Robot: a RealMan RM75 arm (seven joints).
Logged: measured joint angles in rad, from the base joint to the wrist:
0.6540, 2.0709, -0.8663, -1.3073, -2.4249, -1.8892, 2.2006
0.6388, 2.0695, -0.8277, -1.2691, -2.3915, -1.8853, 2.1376
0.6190, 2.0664, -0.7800, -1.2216, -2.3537, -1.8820, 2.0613
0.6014, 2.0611, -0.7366, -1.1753, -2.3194, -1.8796, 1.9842
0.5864, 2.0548, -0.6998, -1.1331, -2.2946, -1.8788, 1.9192
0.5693, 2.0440, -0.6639, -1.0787, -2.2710, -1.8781, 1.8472
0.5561, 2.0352, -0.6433, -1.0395, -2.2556, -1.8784, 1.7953
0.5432, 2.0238, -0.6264, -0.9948, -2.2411, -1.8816, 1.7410
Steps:
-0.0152, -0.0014, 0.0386, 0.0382, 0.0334, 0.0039, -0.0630
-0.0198, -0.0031, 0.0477, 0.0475, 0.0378, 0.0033, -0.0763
-0.0176, -0.0053, 0.0434, 0.0463, 0.0343, 0.0024, -0.0771
-0.0150, -0.0063, 0.0368, 0.0422, 0.0248, 0.0008, -0.0650
-0.0171, -0.0108, 0.0359, 0.0544, 0.0236, 0.0007, -0.0720
-0.0132, -0.0088, 0.0206, 0.0392, 0.0154, -0.0003, -0.0519
-0.0129, -0.0114, 0.0169, 0.0447, 0.0145, -0.0032, -0.0543

